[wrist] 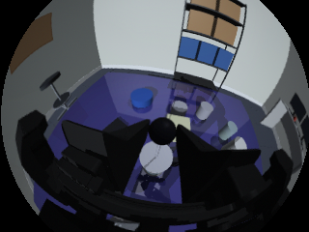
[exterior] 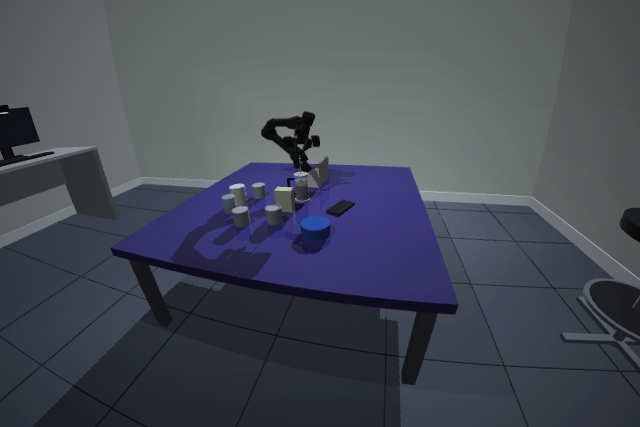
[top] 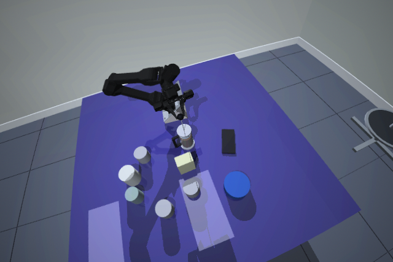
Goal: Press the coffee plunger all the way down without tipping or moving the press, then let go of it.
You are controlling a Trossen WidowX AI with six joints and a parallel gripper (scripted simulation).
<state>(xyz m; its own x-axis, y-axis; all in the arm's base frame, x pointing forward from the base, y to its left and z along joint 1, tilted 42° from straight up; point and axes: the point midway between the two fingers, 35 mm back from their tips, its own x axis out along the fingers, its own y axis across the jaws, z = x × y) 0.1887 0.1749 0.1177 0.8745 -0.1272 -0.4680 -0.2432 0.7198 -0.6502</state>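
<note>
The coffee press is 13 cm below my gripper tip and 2 cm to the right of it. From my gripper tip the other things lie so: pale yellow box: 20 cm below, 13 cm ahead, 3 cm to the right; then black flat slab: 25 cm below, 22 cm to the left, 3 cm ahead; then blue round container: 27 cm ahead, 24 cm below, 19 cm to the left.
</note>
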